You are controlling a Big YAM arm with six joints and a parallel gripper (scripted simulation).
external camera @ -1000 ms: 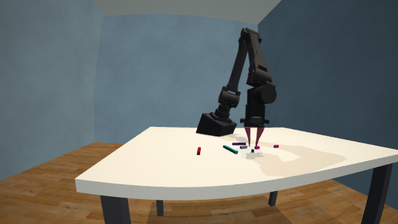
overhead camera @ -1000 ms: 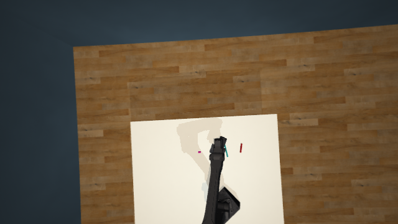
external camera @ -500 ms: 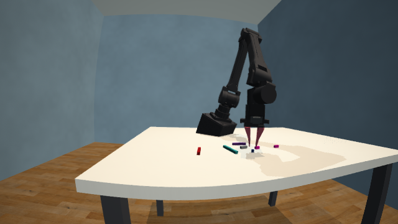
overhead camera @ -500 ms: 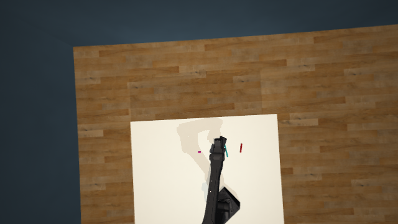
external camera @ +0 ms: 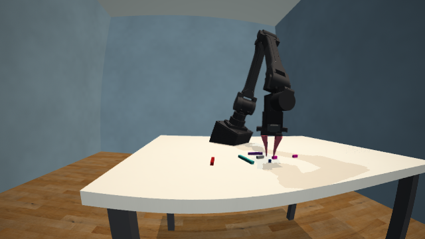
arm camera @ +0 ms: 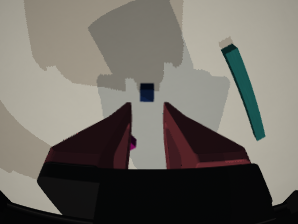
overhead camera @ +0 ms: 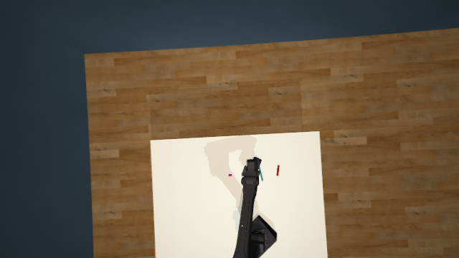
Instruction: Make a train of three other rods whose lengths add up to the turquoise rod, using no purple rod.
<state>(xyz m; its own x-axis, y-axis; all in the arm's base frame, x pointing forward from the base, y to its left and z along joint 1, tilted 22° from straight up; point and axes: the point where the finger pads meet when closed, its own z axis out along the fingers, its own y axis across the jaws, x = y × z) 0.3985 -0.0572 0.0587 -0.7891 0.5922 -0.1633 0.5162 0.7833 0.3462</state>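
Right now the blue rod is 20 mm below my hand. Also, from my hand: turquoise rod (50 mm behind, 70 mm to the right, 20 mm below); grey rod (60 mm behind, 20 mm below); purple rod (110 mm behind, 10 mm to the left, 20 mm below).
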